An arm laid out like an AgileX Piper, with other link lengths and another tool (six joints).
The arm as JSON. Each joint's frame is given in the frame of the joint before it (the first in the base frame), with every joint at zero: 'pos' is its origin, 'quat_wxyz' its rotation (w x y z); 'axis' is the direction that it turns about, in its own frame. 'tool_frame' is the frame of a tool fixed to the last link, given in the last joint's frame.
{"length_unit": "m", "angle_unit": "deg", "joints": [
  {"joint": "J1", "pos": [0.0, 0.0, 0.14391], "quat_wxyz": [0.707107, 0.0, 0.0, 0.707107], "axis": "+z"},
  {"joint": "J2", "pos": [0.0, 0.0, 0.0], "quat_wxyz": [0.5, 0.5, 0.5, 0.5], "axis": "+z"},
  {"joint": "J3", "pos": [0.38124, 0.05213, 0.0], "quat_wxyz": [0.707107, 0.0, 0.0, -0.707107], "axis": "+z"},
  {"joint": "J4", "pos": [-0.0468, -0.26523, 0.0], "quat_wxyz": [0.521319, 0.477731, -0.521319, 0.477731], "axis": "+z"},
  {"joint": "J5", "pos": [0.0, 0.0, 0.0], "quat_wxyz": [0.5, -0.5, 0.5, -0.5], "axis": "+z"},
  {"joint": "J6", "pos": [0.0, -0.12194, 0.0], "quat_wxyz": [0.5, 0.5, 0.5, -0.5], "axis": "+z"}
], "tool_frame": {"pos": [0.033, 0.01, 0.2], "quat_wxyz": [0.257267, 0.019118, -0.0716, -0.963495]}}
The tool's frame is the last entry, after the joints.
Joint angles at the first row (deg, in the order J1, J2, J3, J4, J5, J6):
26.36 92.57 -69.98 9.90 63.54 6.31
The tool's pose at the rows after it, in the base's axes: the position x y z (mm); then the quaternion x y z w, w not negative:
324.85, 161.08, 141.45, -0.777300, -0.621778, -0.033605, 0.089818
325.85, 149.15, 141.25, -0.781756, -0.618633, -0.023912, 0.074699
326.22, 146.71, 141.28, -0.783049, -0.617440, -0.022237, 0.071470
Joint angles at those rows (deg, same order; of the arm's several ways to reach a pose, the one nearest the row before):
26.36 92.57 -69.98 6.06 64.34 7.61
26.36 92.57 -69.98 3.83 65.01 8.91
26.36 92.57 -69.98 3.36 65.12 9.26

